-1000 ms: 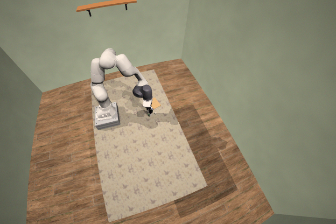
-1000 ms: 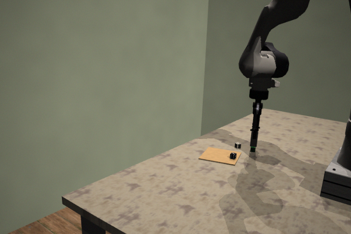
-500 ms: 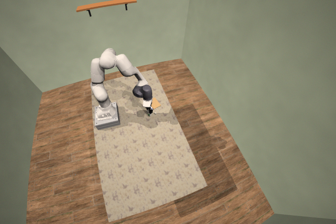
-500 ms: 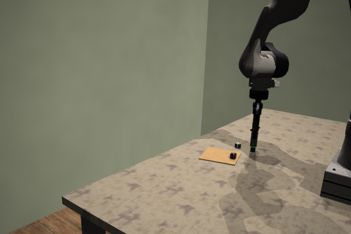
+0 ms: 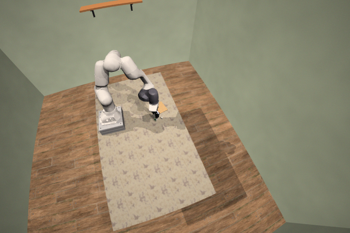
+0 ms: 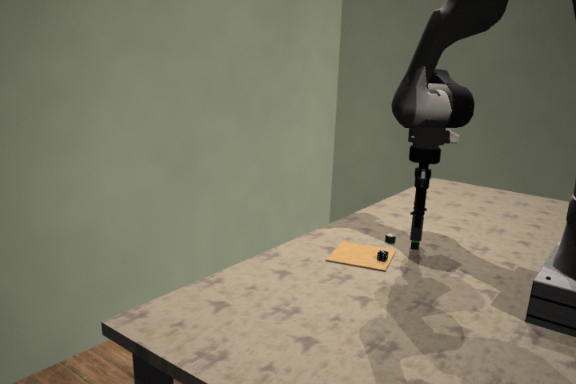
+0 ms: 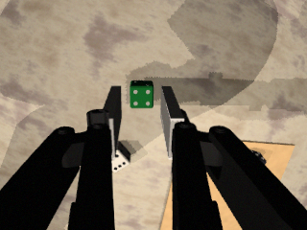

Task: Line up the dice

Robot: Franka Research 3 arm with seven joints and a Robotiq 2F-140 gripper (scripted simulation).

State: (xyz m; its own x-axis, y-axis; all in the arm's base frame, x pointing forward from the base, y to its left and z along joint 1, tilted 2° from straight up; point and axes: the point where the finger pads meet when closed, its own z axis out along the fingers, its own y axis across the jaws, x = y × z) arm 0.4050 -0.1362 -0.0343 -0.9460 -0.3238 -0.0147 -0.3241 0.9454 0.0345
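Now: the green die 5 cm below my hand. Round my hand: tan mat: 14 cm to the left, 8 cm ahead, 6 cm below; then black die: 14 cm to the left, 5 cm below, 3 cm ahead; then white die: 7 cm ahead, 5 cm below.
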